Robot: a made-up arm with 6 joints.
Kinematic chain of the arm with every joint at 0, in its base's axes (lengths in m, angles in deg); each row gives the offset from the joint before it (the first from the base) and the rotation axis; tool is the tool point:
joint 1: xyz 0 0 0.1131 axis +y
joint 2: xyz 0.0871 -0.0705 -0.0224 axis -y
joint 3: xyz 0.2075 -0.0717 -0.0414 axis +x
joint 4: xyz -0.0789 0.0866 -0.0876 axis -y
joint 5: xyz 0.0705 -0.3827 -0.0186 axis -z
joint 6: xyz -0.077 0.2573 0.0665 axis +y
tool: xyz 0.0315 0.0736 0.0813
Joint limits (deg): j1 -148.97..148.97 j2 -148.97..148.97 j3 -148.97..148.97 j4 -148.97..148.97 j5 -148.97..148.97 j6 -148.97..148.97
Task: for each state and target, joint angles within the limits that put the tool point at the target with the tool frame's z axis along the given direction. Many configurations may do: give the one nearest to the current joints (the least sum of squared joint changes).
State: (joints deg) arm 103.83 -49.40 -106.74 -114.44 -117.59 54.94
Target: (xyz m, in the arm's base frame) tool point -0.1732 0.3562 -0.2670 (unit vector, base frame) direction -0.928 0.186 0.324
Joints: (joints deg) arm 111.81 -51.68 -144.40 -70.03 -145.69 18.95
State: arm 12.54 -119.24 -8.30 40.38 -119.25 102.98
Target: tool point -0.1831 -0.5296 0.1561 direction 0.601 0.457 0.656
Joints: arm -10.82 -86.69 19.02 15.49 -115.66 48.40
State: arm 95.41 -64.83 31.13 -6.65 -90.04 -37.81
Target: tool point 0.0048 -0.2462 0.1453 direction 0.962 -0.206 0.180
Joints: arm 69.85 -42.83 -3.94 16.21 -41.89 -23.08
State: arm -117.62 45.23 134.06 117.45 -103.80 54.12
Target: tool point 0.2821 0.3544 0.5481 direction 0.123 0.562 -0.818
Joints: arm -92.90 37.19 119.12 127.08 -142.17 9.81
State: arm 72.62 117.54 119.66 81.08 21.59 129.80
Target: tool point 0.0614 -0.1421 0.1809 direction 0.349 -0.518 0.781
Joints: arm 69.25 141.56 86.90 90.77 13.80 148.97
